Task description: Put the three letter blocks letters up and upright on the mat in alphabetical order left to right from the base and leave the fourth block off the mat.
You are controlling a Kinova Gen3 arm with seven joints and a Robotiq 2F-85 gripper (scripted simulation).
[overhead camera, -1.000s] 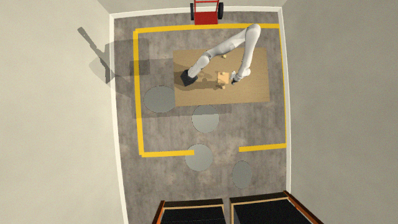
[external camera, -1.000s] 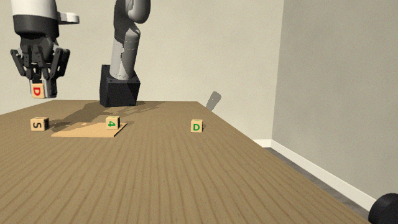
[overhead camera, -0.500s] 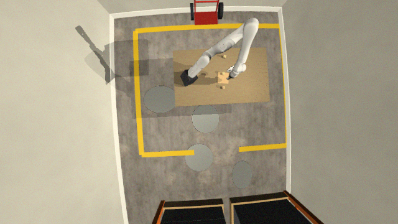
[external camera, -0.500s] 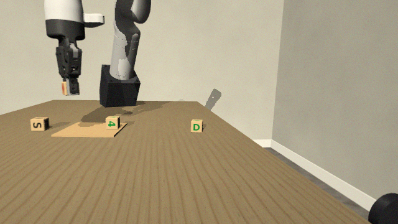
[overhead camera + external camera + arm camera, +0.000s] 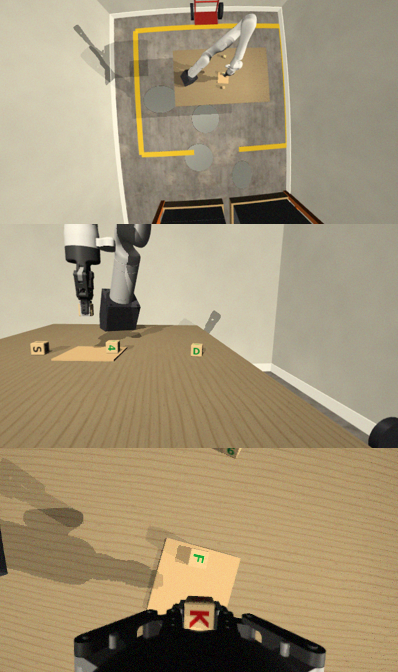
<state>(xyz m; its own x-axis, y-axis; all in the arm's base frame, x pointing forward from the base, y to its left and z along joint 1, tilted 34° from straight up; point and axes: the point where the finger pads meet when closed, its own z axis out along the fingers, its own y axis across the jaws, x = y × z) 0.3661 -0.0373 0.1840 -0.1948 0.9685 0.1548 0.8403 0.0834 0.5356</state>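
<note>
Right now my hand is 1 cm past the tan mat, 1 cm to the right of it and 12 cm above it.
</note>
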